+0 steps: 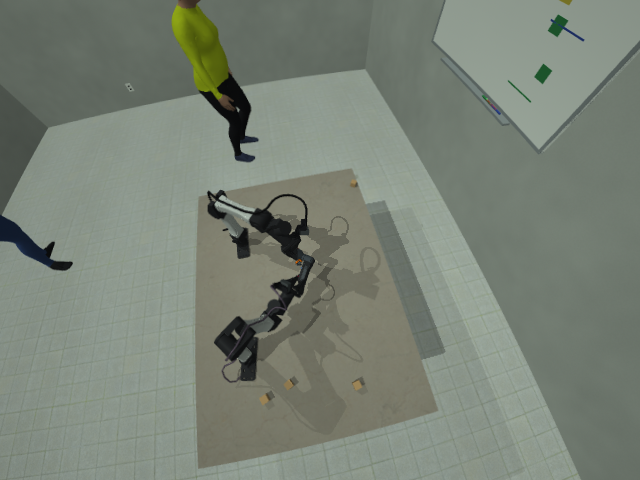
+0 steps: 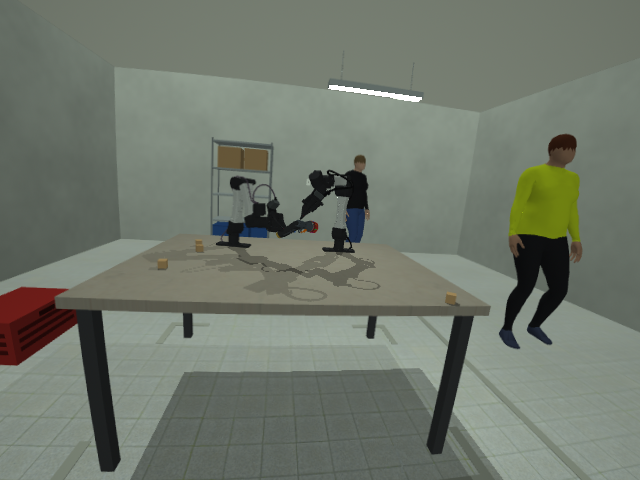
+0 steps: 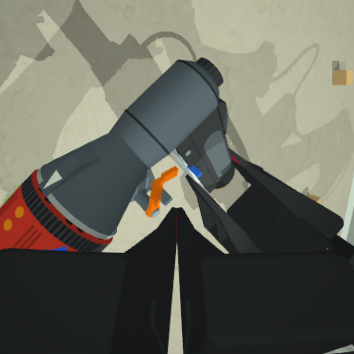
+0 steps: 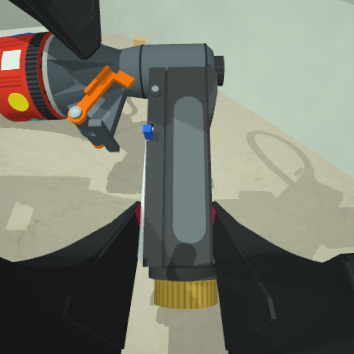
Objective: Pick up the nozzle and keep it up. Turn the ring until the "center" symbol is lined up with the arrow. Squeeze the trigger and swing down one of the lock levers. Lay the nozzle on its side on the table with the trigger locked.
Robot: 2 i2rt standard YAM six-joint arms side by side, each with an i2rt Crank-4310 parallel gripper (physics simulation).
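The grey nozzle is held above the table. My right gripper is shut on its handle, above the yellow ribbed base. The red front ring has coloured marks; a pale triangle shows on the grey body behind it. The symbol facing it is not readable. An orange lock lever slants beside the grey trigger, which stands apart from the handle. My left gripper is shut and empty, close by the lever.
Small wooden cubes lie on the brown table. My two arms are close together around the nozzle. A blue tab sits on the handle's trigger side.
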